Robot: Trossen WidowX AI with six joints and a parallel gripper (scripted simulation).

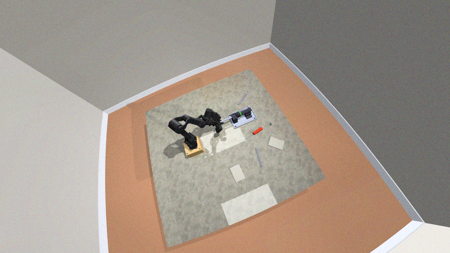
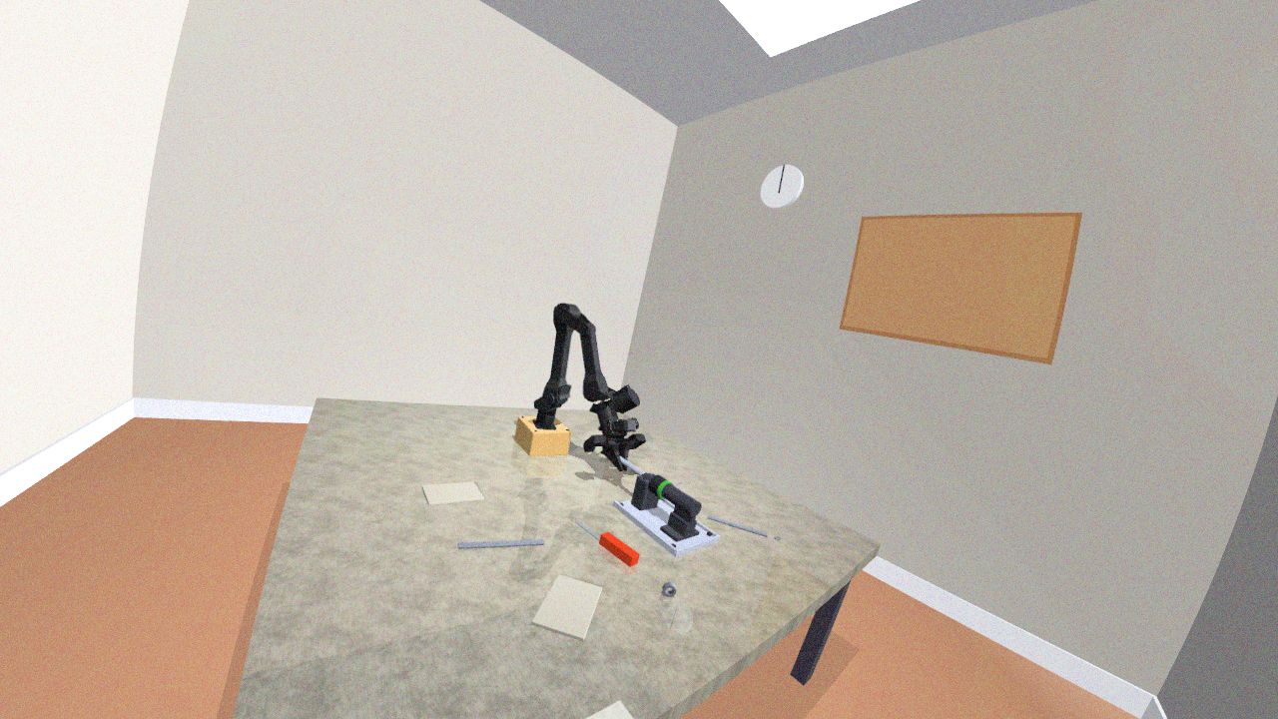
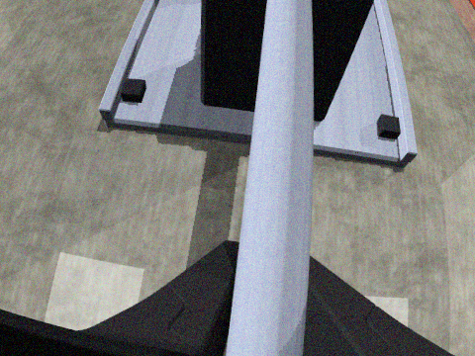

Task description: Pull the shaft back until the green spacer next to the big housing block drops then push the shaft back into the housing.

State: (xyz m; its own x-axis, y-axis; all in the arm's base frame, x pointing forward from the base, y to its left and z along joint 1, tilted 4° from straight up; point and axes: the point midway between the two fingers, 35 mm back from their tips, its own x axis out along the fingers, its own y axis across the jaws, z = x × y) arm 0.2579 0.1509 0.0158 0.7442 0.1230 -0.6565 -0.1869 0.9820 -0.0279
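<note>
Right now my gripper tip is 60 mm short of the grey shaft, 10 mm to the right of it and 20 mm below it. The rest, counted from my gripper tip: fixture: 190 mm ahead, 40 mm to the left, 10 mm below; then green spacer: 160 mm ahead, 30 mm to the left, 20 mm above.
</note>
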